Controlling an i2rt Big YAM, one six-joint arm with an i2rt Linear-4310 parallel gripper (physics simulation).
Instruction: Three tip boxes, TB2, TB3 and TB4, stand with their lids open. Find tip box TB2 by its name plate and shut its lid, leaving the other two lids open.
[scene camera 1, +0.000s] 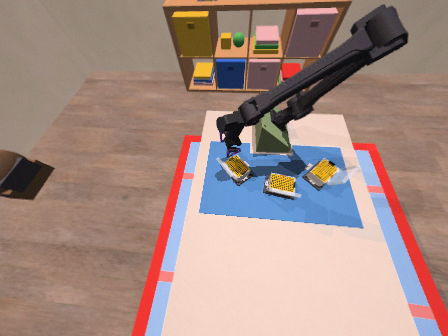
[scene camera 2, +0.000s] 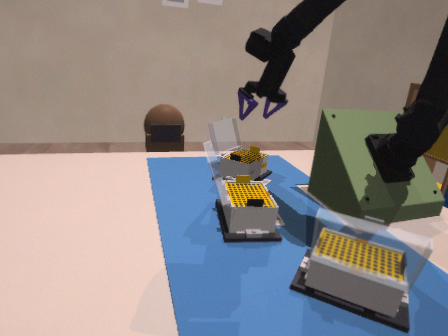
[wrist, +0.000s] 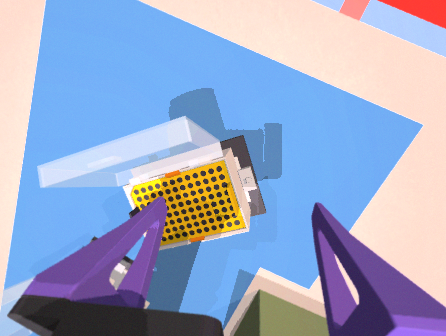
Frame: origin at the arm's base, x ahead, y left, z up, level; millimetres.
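Seen in the pictures: gripper, fingertip midpoint: (scene camera 1: 224, 149) (scene camera 2: 253, 118) (wrist: 236, 205); arm's base, origin of the base link: (scene camera 1: 277, 121) (scene camera 2: 387, 158).
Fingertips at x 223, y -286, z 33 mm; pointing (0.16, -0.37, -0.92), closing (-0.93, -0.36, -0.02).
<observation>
Offsets run from my fingertips to a thing's top centre. "spot": to the spot under its first point. Level surfaces: height alone.
Three tip boxes with yellow racks stand with clear lids open; no name plate is readable, so I cannot tell which is TB2. The left box @[dx +42, dy +67, dz -74 mm] (scene camera 1: 236, 167) (scene camera 2: 243, 164) (wrist: 200, 200) is farthest in scene camera 2; its lid @[dx +84, dy +15, dz +5 mm] (scene camera 2: 225, 134) (wrist: 120, 150) stands open. The middle box @[dx +120, dy +295, dz -83 mm] (scene camera 1: 282, 183) (scene camera 2: 250, 215) has its lid @[spot: dx +215, dy +273, dz -6 mm] (scene camera 1: 285, 193) open. The right box @[dx +45, dy +504, dz -83 mm] (scene camera 1: 322, 172) (scene camera 2: 357, 280) is nearest in scene camera 2, its lid (scene camera 1: 345, 176) open. My gripper (scene camera 1: 233, 151) (scene camera 2: 254, 117) (wrist: 236, 205) is open and empty above the left box. In the wrist view the left finger covers that box's corner.
The boxes stand on a blue mat @[dz -149 mm] (scene camera 1: 225, 200) (scene camera 2: 200, 290) (wrist: 100, 65). The green arm base (scene camera 1: 270, 135) (scene camera 2: 345, 160) (wrist: 280, 312) stands behind them, at the mat's edge. A shelf unit (scene camera 1: 280, 4) is beyond the table. A brown chair-like object (scene camera 2: 164, 120) is beyond the table in scene camera 2.
</observation>
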